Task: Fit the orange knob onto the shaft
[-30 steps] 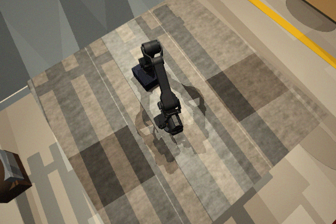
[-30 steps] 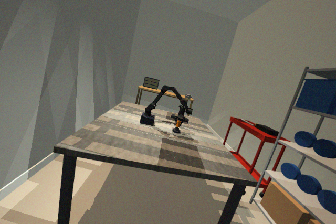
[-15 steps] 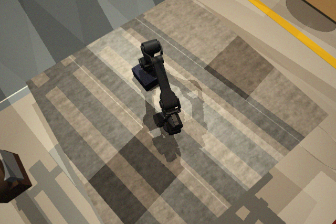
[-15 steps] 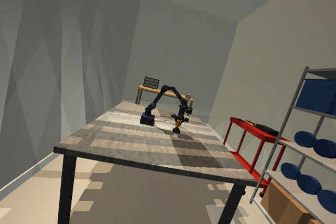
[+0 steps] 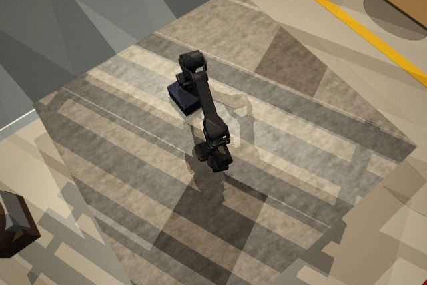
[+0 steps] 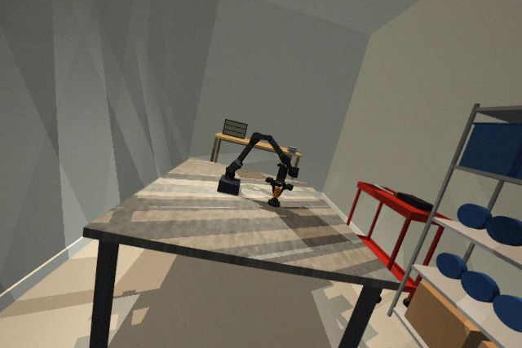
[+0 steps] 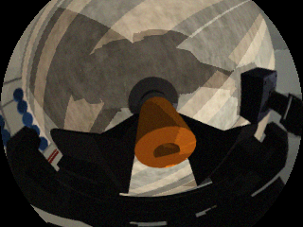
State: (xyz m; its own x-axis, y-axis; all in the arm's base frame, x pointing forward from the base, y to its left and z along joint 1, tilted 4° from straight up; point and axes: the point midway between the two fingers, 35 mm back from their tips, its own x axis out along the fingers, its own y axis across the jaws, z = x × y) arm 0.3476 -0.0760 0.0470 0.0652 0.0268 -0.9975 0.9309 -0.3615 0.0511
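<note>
Now: the orange knob 2 cm above my gripper tip. The rest, counted from my gripper tip: round pedestal 4 cm below.
</note>
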